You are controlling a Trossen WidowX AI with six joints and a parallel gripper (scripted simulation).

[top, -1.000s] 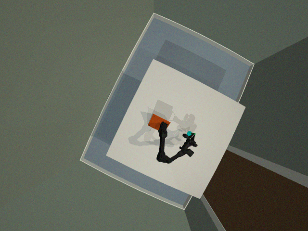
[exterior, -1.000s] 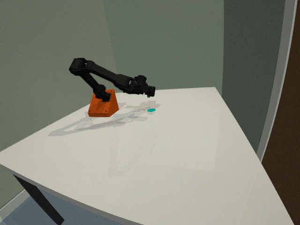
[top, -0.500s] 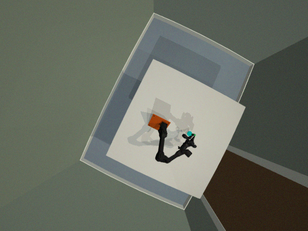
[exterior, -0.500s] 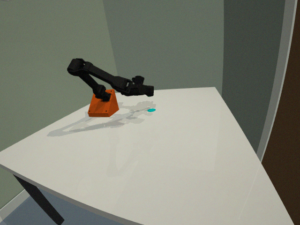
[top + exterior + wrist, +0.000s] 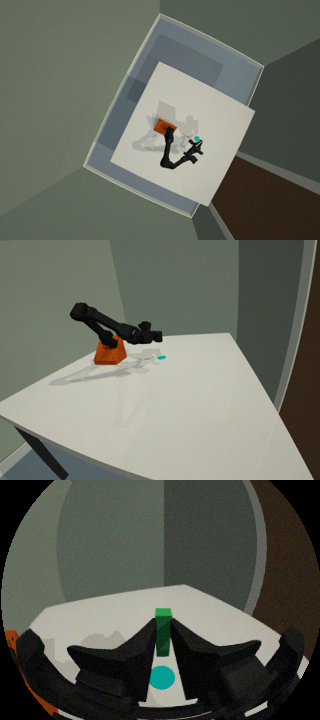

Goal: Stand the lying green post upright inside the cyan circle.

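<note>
Now: the green post 2 cm below my gripper tip. The rest, counted from my gripper tip: cyan circle: 16 cm below.
</note>
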